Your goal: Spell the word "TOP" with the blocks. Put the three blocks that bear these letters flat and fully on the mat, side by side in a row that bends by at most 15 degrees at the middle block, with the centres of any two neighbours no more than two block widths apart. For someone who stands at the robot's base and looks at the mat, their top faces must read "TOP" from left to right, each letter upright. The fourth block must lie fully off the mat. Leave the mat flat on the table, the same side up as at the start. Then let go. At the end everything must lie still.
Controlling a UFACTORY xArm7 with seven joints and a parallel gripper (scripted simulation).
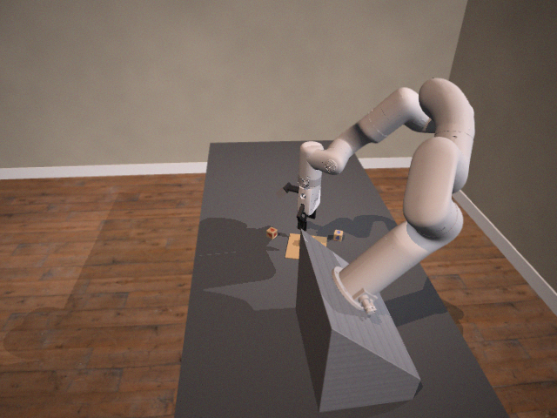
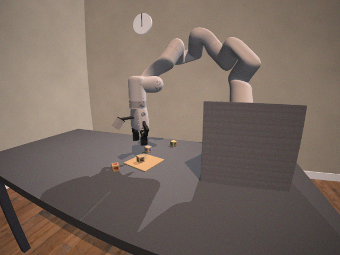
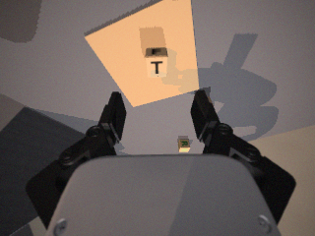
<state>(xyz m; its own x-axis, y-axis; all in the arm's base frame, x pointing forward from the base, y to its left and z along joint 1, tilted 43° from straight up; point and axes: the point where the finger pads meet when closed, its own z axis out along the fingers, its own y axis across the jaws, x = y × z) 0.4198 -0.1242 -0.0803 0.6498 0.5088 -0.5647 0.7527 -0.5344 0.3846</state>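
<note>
Now: the tan mat 11 cm below my hand and 1 cm behind it. From my hand the other things lie so: blue-lettered block 13 cm to the right, 10 cm below, 1 cm ahead.
</note>
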